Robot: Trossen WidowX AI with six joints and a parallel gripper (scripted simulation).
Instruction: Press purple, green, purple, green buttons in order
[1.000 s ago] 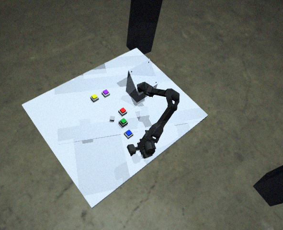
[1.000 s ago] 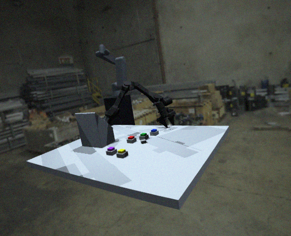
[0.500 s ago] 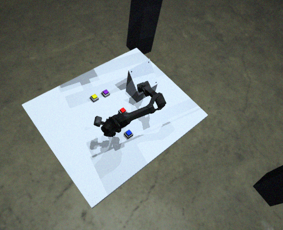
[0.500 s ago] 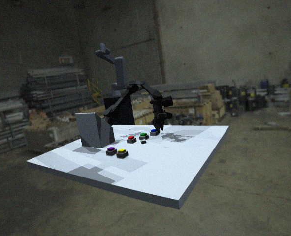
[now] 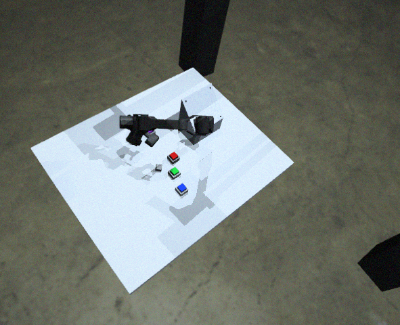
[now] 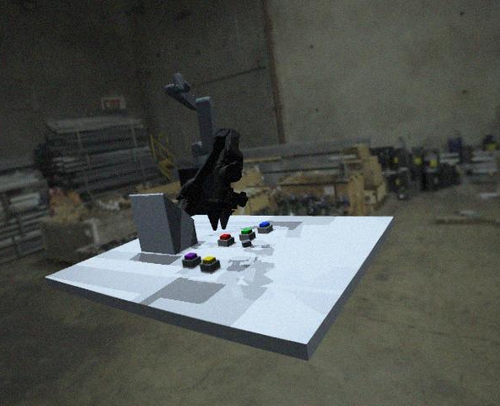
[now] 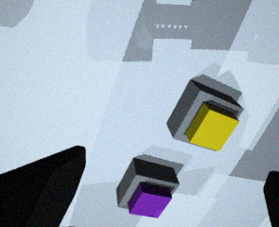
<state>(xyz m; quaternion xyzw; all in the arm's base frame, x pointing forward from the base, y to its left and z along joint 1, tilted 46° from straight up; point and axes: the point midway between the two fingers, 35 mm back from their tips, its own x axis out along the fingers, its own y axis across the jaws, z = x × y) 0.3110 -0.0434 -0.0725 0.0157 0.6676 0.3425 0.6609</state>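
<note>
Right now the purple button is 10 cm behind my gripper tip, 8 cm below it and 6 cm to the right of it. From my gripper tip the other things lie so: red button (14 cm to the left, 12 cm behind, 8 cm below); then small grey block (15 cm to the left, 10 cm below, 3 cm behind); then yellow button (8 cm below, 7 cm to the right).
</note>
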